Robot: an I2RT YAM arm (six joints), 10 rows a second.
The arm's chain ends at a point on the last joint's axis. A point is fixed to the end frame.
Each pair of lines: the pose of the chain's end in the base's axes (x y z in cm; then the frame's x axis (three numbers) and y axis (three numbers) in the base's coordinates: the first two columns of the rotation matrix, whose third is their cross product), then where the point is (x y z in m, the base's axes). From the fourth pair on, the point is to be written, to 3 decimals.
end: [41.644 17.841 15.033 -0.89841 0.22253 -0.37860 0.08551 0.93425 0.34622]
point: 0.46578 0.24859 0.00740
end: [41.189 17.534 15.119 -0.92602 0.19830 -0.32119 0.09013 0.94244 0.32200]
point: 0.45013 0.24353 0.00396
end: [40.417 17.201 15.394 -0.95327 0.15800 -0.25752 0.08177 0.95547 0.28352]
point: 0.42917 0.23617 0.00212
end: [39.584 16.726 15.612 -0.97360 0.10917 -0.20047 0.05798 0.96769 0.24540]
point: 0.408 0.227 0.001
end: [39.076 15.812 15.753 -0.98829 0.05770 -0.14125 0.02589 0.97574 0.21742]
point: 0.391 0.214 0.000
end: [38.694 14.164 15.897 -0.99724 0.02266 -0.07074 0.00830 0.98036 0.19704]
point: 0.374 0.194 0.001
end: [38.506 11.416 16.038 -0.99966 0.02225 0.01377 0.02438 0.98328 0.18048]
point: 0.359 0.164 0.004
